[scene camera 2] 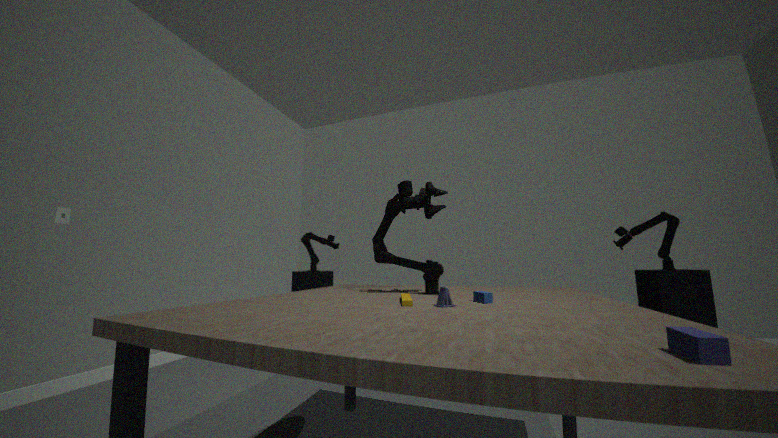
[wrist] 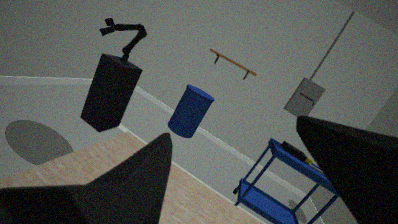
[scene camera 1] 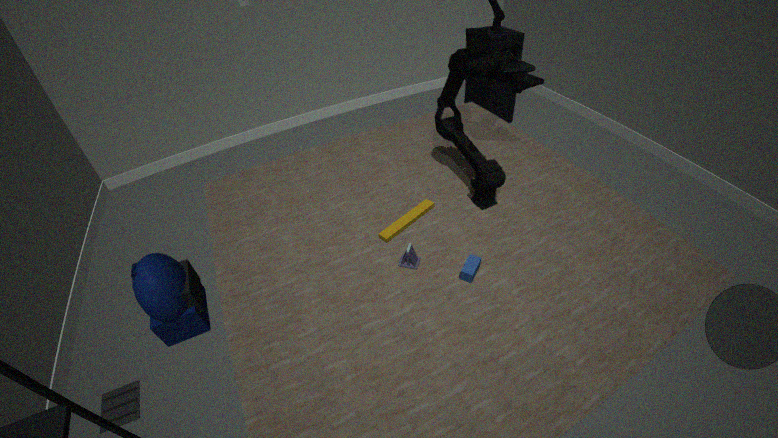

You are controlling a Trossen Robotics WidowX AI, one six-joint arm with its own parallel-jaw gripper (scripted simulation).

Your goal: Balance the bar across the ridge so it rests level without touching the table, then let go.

Scene:
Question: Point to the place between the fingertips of my gripper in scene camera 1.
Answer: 539, 75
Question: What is my gripper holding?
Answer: Nothing.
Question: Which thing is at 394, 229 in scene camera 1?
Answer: A yellow bar.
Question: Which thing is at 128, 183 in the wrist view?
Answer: My gripper.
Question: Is my gripper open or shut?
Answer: Open.

